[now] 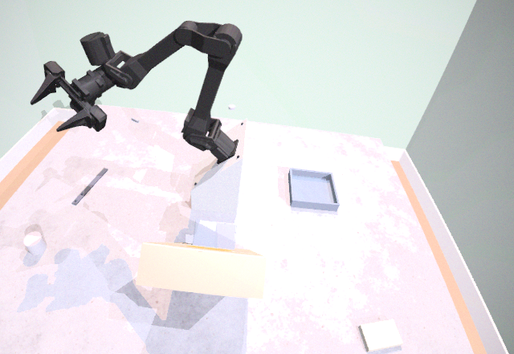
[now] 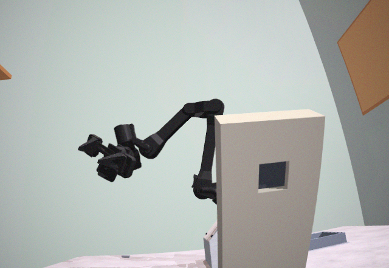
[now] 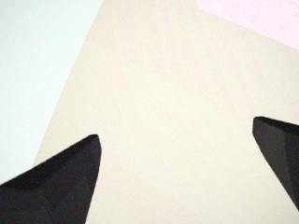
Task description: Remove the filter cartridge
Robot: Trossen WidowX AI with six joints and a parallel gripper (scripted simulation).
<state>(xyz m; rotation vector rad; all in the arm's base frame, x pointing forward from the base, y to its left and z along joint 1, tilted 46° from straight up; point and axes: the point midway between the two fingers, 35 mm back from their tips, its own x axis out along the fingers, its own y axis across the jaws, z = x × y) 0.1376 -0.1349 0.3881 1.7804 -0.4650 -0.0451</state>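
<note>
My gripper tip is 180 mm short of the filter cartridge, 420 mm to the right of it and 110 mm above it. The rest, counted from my gripper tip: blue tray 260 mm behind, 660 mm to the left, 320 mm below; then cream service panel 130 mm ahead, 410 mm to the left, 180 mm below; then white pad 190 mm ahead, 820 mm to the left, 320 mm below.
</note>
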